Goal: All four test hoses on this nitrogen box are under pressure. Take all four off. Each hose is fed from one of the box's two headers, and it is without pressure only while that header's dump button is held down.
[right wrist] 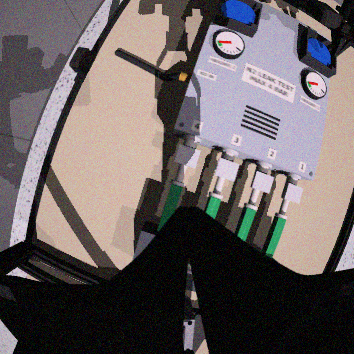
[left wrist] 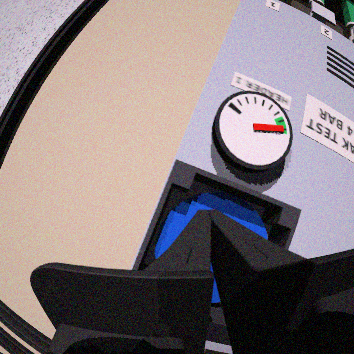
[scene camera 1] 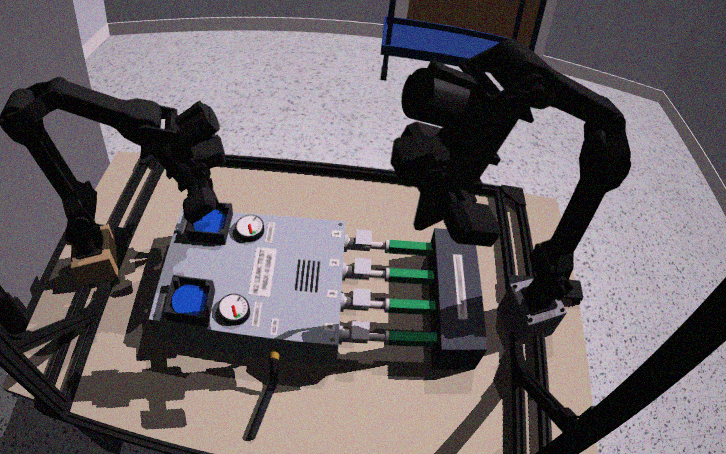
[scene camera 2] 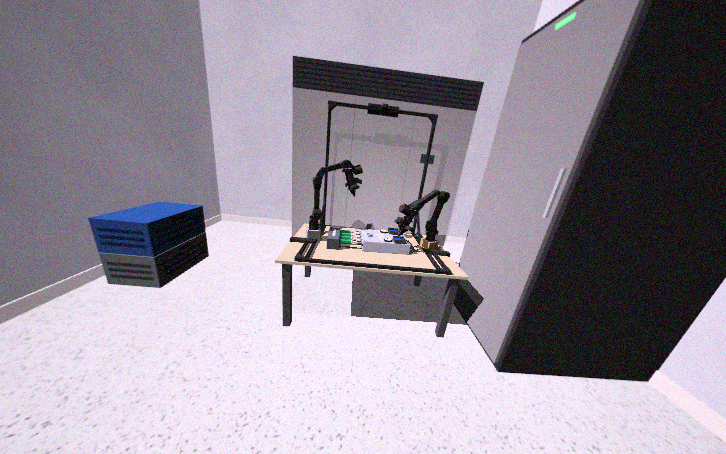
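Seen in the pictures: left gripper, between the fingertips: (right wrist: 333, 54) (left wrist: 206, 218) (scene camera 1: 216, 203) (scene camera 2: 398, 235); right gripper, between the fingertips: (right wrist: 186, 216) (scene camera 1: 417, 228) (scene camera 2: 354, 196); left arm's base, origin of its link: (scene camera 1: 89, 245) (scene camera 2: 430, 239); right arm's base, origin of its link: (scene camera 1: 539, 298) (scene camera 2: 313, 228).
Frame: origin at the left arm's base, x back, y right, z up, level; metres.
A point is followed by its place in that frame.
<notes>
The nitrogen box (scene camera 1: 307, 230) @[x -0.477, y 0.093, z -0.004 m] (right wrist: 220, 102) @[x -0.408, y 0.266, z -0.004 m] has hose 1 (scene camera 1: 409, 246) @[x -0.656, y 0.176, z -0.019 m] (right wrist: 276, 236) @[x -0.657, y 0.169, z -0.020 m], hose 2 (scene camera 1: 409, 274) @[x -0.628, y 0.239, z -0.019 m] (right wrist: 246, 224) @[x -0.623, y 0.232, z -0.020 m], hose 3 (scene camera 1: 409, 305) @[x -0.600, y 0.303, z -0.019 m] (right wrist: 213, 206) @[x -0.583, y 0.291, z -0.019 m] and hose 4 (scene camera 1: 411, 337) @[x -0.575, y 0.368, z -0.019 m] (right wrist: 171, 205) @[x -0.574, y 0.363, z -0.019 m] on its ports. My left gripper (left wrist: 206, 218) @[x -0.310, y 0.020, z 0.048 m] is shut and empty, its tips over the blue header 1 button (left wrist: 172, 235) @[x -0.299, y 0.004, z 0.012 m] (right wrist: 318, 51) @[x -0.288, y 0.028, z 0.012 m]; contact is unclear. The header 1 gauge (left wrist: 245, 142) @[x -0.356, y 0.052, z 0.011 m] has its needle at green. The header 2 button (scene camera 1: 188, 299) @[x -0.214, y 0.201, z 0.012 m] stands free; its gauge (scene camera 1: 240, 302) @[x -0.309, y 0.230, z 0.011 m] also reads near green. My right gripper (right wrist: 186, 216) @[x -0.534, y 0.361, z 0.269 m] (scene camera 2: 353, 193) @[x -0.534, y 0.361, z 0.269 m] is shut and empty, raised above the hose side.
A dark block (scene camera 1: 447, 289) @[x -0.674, y 0.303, z -0.004 m] (scene camera 2: 333, 238) @[x -0.750, y 0.183, z -0.004 m] holds the hoses' far ends. A black pipe (scene camera 1: 260, 409) @[x -0.285, y 0.407, z -0.070 m] (right wrist: 142, 62) @[x -0.290, y 0.398, z -0.070 m] with a yellow fitting lies at the box's near side in scene camera 1. Black rails (scene camera 1: 315, 168) @[x -0.568, y -0.141, z -0.067 m] frame the table.
</notes>
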